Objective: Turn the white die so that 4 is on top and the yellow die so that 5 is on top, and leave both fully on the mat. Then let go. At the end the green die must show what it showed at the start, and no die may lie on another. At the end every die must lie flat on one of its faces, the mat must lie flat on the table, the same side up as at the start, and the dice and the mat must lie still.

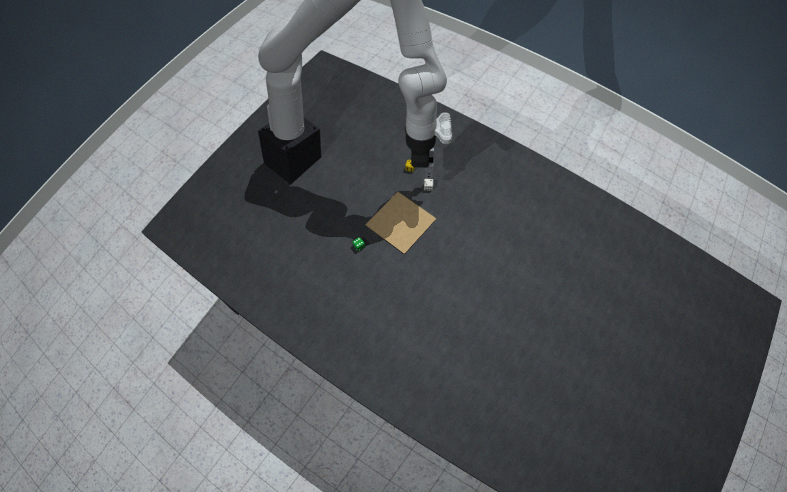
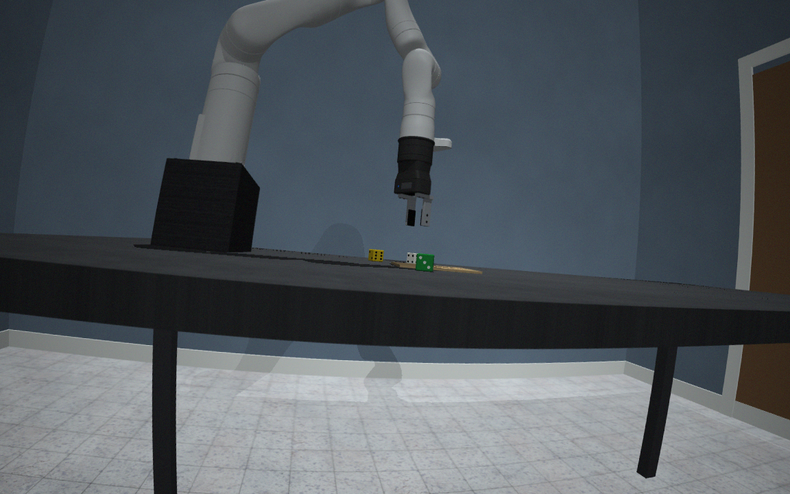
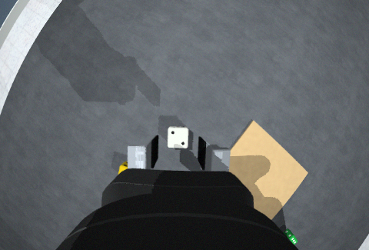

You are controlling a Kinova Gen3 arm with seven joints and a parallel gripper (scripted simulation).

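My gripper is now 90 mm above the white die. From my hand the other things lie so: green die 80 mm behind, 260 mm to the right, 90 mm below; then yellow die 80 mm behind, 40 mm to the left, 90 mm below; then tan mat 10 mm behind, 140 mm to the right, 100 mm below.
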